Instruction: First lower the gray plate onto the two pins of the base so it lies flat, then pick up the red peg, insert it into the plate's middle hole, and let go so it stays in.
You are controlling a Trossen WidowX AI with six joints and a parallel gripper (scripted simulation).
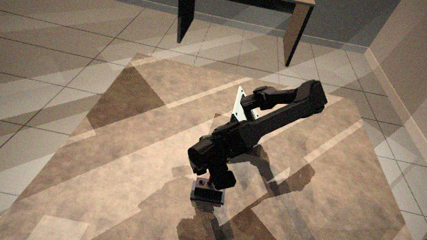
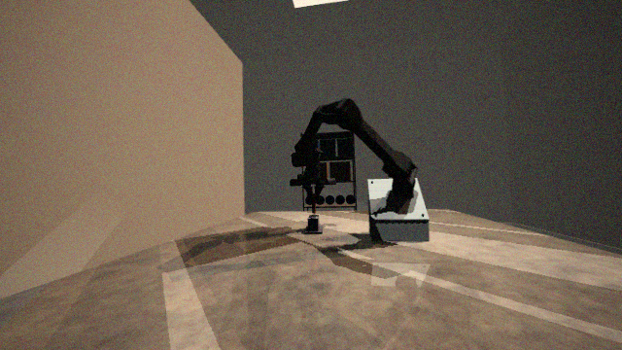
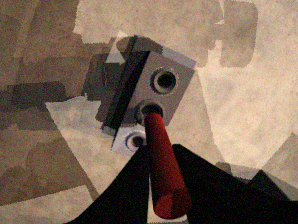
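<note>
The gray plate is 7 cm below my gripper tip. From my gripper tip the other things lie so: flat base: 10 cm below; then red peg: right at my gripper tip.
</note>
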